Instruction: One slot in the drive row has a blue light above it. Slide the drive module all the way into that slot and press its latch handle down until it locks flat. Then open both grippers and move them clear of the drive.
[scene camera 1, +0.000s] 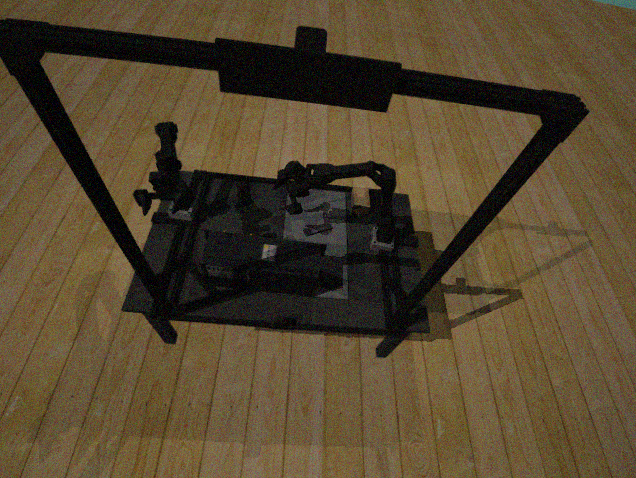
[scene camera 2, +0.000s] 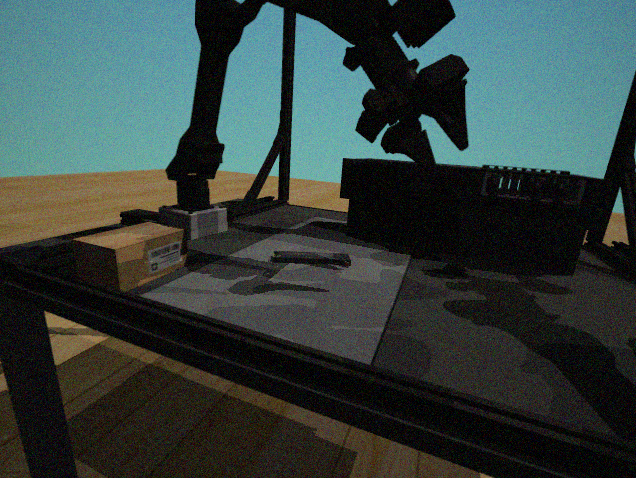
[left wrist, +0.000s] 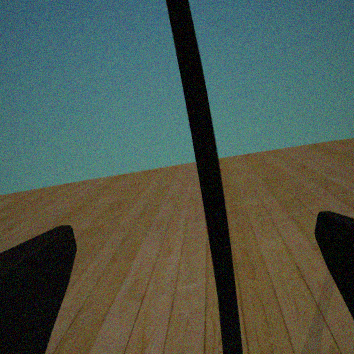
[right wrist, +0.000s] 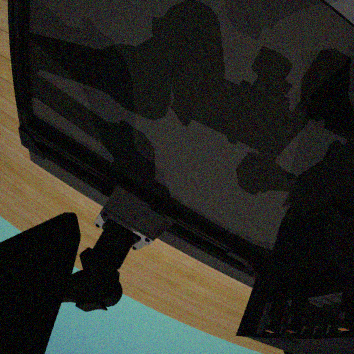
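Pixels of known places: left gripper, fingertip midpoint: (scene camera 1: 158, 214) (left wrist: 197, 233); right gripper, fingertip midpoint: (scene camera 1: 276, 199) (scene camera 2: 448, 162) (right wrist: 205, 222); left arm's base at its link origin: (right wrist: 120, 231); right arm's base at its link origin: (scene camera 1: 383, 236) (scene camera 2: 193, 207).
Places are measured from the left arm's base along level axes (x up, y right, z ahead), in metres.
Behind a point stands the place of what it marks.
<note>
A dark, long drive module (scene camera 1: 317, 229) @[x -0.060, y -0.023, z 0.609 m] (scene camera 2: 311, 258) @[x -0.060, y -0.044, z 0.605 m] lies on the pale mat (scene camera 1: 336, 246) @[x -0.070, y 0.049, z 0.706 m] (scene camera 2: 354, 328) @[x -0.070, y -0.200, z 0.470 m], apart from the dark drive chassis (scene camera 1: 231, 246) (scene camera 2: 462, 221) @[x 0.000, y 0.175, z 0.385 m]. Small orange lights show along the chassis edge in the right wrist view; I cannot make out the blue light. The module's latch handle is too dark to tell. My right gripper (scene camera 1: 285, 197) @[x 0.114, y -0.016, z 0.415 m] (scene camera 2: 448, 155) @[x 0.114, y -0.016, z 0.415 m] is open and empty, high on the mat's side of the chassis. My left gripper (scene camera 1: 141, 201) (left wrist: 197, 233) @[x 0.310, y 0.289, z 0.075 m] is open and empty off the table's left end, far from the module.
A cardboard box (scene camera 1: 360, 195) @[x -0.012, y -0.233, z 0.796 m] (scene camera 2: 128, 254) @[x -0.023, y -0.264, z 0.758 m] stands near my right arm's base (scene camera 1: 382, 239) @[x -0.004, y 0.017, z 0.903 m] (scene camera 2: 205, 223) @[x -0.044, y -0.025, z 0.864 m]. A black frame (scene camera 1: 308, 77) @[x 0.961, y 0.468, z 0.518 m] spans over the table. A dark post (left wrist: 205, 150) @[x 0.316, y 0.459, z 0.085 m] crosses the left wrist view. My left arm's base (right wrist: 135, 215) @[x -0.022, y 0.004, z 0.050 m] shows in the right wrist view.
</note>
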